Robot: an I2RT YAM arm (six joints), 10 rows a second.
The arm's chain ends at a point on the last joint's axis. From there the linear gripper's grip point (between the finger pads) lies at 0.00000 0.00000 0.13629 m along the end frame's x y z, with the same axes.
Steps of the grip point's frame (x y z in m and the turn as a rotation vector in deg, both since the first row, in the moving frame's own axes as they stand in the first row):
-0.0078 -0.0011 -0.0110 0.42 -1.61 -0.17
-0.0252 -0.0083 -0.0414 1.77 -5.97 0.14
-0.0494 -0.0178 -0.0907 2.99 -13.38 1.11
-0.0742 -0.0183 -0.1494 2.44 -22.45 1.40
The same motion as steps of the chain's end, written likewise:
-0.0040 -0.0001 -0.0109 0.42 -1.61 -0.17
-0.0110 -0.0041 -0.0406 1.77 -5.97 0.14
-0.0179 -0.0104 -0.0868 2.99 -13.38 1.11
-0.0222 -0.0120 -0.1390 2.44 -22.45 1.40

